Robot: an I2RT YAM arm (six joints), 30 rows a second.
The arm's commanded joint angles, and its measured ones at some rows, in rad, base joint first. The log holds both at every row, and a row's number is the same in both.
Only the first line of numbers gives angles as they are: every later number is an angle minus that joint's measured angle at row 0.
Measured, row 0: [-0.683 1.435 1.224 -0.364 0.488 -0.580]
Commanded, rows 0 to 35: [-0.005 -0.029 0.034 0.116 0.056 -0.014]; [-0.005 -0.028 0.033 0.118 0.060 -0.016]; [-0.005 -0.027 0.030 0.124 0.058 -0.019]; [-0.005 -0.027 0.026 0.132 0.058 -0.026]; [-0.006 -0.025 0.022 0.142 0.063 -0.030]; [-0.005 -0.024 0.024 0.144 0.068 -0.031]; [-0.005 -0.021 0.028 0.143 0.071 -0.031]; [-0.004 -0.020 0.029 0.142 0.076 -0.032]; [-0.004 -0.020 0.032 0.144 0.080 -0.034]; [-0.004 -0.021 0.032 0.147 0.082 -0.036]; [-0.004 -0.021 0.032 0.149 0.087 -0.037]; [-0.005 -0.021 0.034 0.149 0.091 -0.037]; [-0.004 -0.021 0.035 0.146 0.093 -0.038]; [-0.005 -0.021 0.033 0.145 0.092 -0.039]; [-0.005 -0.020 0.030 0.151 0.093 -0.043]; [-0.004 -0.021 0.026 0.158 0.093 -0.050]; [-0.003 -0.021 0.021 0.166 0.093 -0.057]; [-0.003 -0.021 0.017 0.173 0.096 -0.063]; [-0.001 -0.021 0.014 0.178 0.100 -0.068]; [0.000 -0.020 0.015 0.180 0.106 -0.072]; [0.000 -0.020 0.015 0.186 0.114 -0.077]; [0.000 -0.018 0.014 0.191 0.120 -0.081]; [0.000 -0.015 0.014 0.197 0.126 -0.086]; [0.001 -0.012 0.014 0.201 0.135 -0.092]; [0.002 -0.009 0.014 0.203 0.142 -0.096]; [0.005 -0.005 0.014 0.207 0.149 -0.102]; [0.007 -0.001 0.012 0.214 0.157 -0.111]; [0.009 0.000 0.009 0.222 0.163 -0.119]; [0.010 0.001 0.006 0.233 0.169 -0.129]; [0.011 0.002 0.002 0.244 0.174 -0.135]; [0.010 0.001 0.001 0.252 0.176 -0.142]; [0.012 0.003 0.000 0.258 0.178 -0.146]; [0.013 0.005 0.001 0.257 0.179 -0.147]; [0.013 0.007 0.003 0.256 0.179 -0.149]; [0.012 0.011 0.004 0.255 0.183 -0.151]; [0.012 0.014 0.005 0.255 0.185 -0.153]
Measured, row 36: [0.021 0.016 -0.008 0.103 0.085 -0.137]
